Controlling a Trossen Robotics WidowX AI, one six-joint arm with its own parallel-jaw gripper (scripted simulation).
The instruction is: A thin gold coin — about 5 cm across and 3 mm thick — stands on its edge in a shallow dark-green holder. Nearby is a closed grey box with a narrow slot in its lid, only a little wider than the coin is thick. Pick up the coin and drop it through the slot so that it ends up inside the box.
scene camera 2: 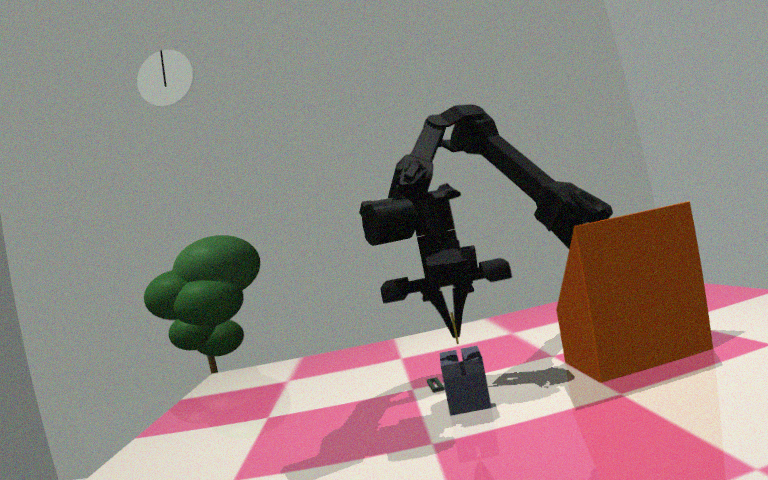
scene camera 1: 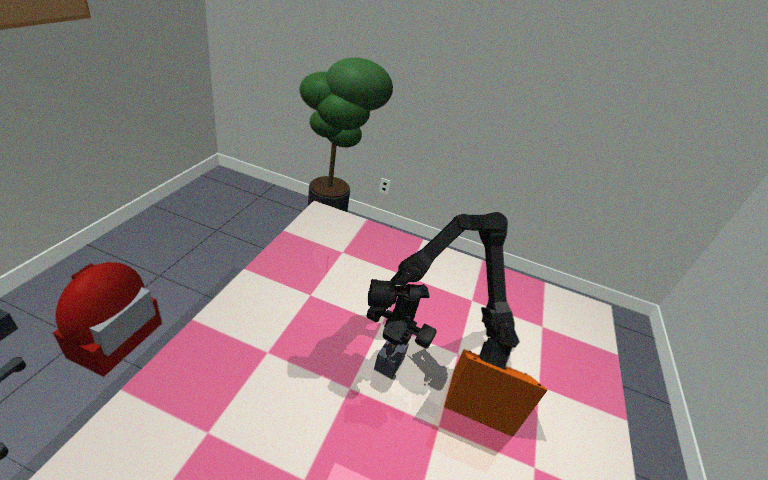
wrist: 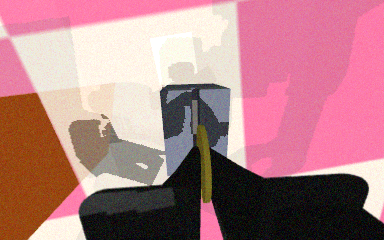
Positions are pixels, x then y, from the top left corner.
Scene:
My gripper (scene camera 2: 456,337) holds a thin gold coin (wrist: 202,142).

